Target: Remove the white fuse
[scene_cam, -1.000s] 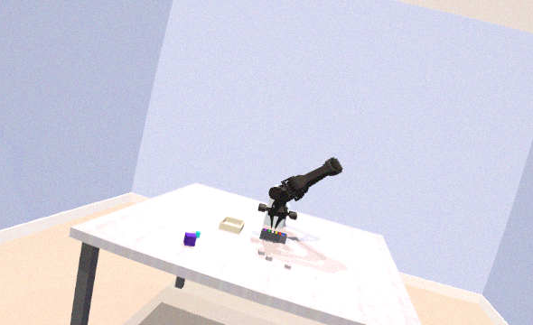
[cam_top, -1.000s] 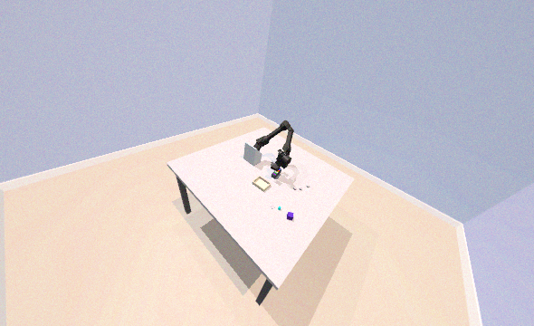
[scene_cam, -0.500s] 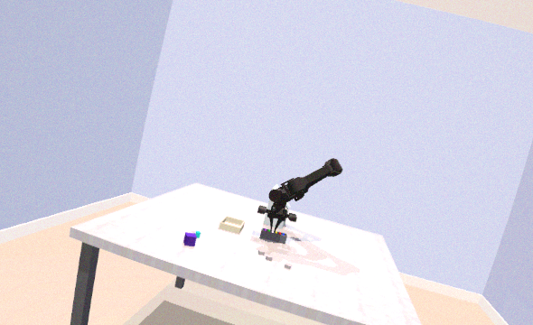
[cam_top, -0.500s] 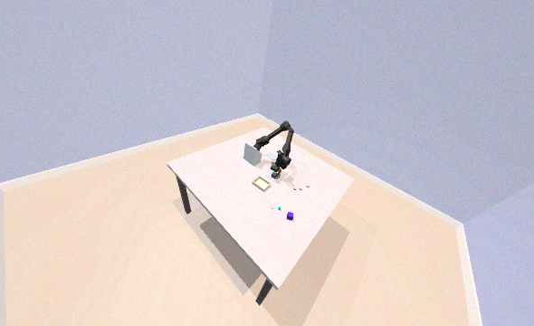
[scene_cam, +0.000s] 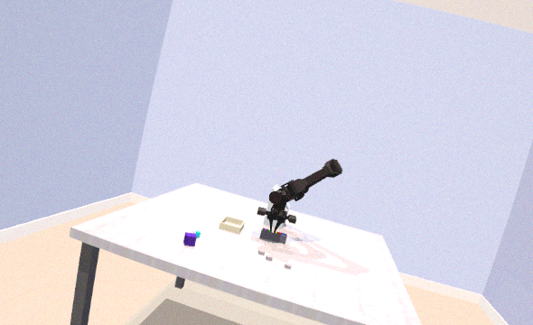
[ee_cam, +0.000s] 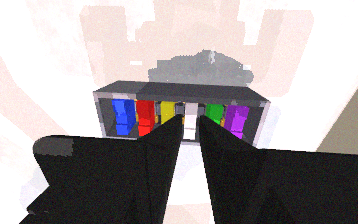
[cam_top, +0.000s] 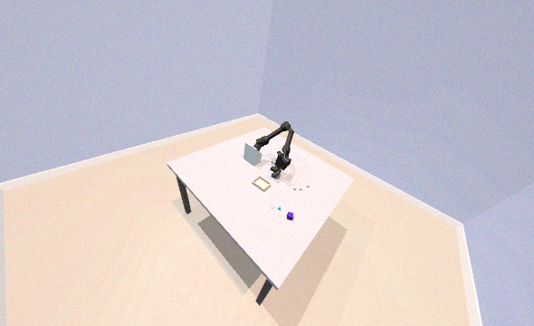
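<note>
Now: the shallow tan tray 10 mm ahead of my gripper tip, 200 mm to the right of it and 30 mm below it. Also, from my gripper tip: purple cube (380 mm ahead, 250 mm to the right, 20 mm below); then cyan piece (280 mm ahead, 260 mm to the right, 20 mm below).
</note>
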